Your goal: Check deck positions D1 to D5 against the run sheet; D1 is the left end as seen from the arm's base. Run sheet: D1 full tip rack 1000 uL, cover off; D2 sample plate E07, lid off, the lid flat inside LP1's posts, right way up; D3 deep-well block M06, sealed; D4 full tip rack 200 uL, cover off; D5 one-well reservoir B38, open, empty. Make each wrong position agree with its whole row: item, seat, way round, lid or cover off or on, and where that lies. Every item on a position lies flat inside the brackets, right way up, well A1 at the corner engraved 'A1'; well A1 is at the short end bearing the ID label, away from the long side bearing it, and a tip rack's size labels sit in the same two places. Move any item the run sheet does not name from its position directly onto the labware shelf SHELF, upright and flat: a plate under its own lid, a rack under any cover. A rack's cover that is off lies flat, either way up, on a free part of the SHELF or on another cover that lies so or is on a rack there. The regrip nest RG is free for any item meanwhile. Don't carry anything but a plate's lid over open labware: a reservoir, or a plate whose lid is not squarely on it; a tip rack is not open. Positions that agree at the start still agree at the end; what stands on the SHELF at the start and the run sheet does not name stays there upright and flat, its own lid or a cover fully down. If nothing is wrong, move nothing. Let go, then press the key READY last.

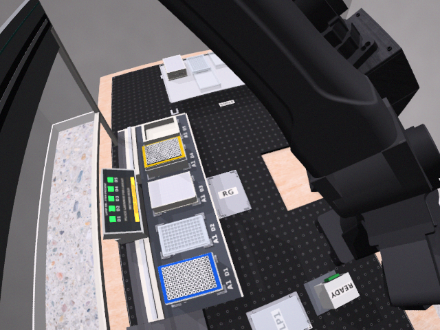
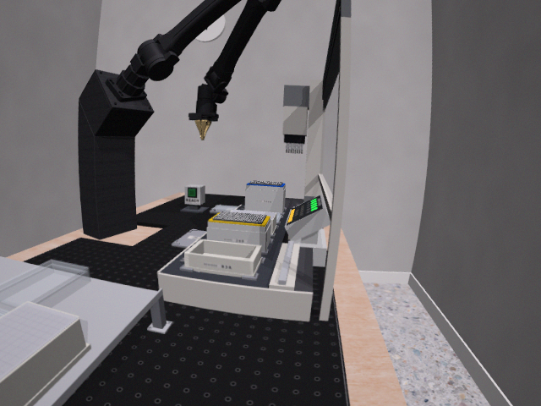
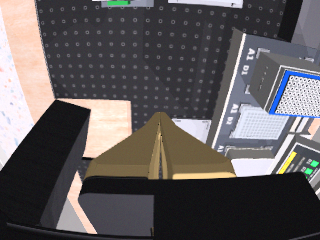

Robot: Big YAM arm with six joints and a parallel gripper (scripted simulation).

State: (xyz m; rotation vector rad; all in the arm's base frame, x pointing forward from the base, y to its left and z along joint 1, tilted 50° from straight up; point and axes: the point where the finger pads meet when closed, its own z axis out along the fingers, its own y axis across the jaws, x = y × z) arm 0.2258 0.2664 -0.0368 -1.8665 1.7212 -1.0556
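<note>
The ready key is 6 cm behind my hand, 7 cm to the left of it and 22 cm below it. The rest, counted from my hand: blue-rimmed tip rack (24 cm ahead, 8 cm to the right, 18 cm below); clear well plate (23 cm ahead, 19 cm to the right, 24 cm below); lid (9 cm ahead, 11 cm to the left, 29 cm below).
</note>
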